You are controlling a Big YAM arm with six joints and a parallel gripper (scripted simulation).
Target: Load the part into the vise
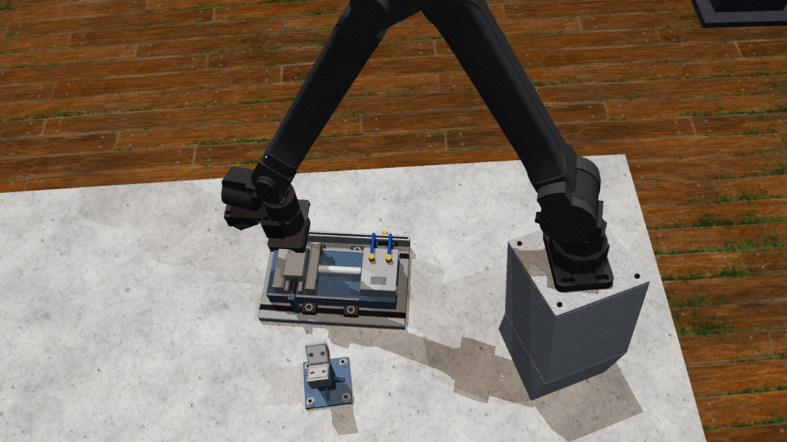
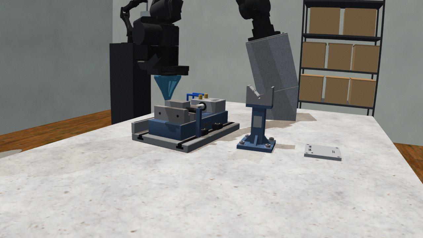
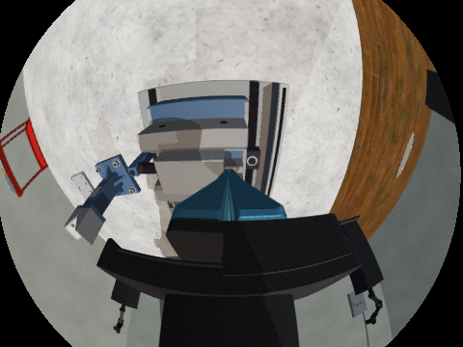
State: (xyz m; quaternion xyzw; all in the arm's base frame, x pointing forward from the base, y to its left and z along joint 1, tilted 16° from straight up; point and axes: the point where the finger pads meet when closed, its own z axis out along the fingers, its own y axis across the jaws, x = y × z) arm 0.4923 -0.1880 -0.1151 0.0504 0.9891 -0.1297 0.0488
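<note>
My gripper is now 3 cm to the right of the grey part and 2 cm above it. From my hand the other things lie so: work stop 8 cm to the left, 2 cm below, 1 cm ahead; moving jaw 4 cm to the left, 4 cm below, 3 cm behind; fixed jaw 4 cm below, 3 cm to the left, 3 cm ahead.
</note>
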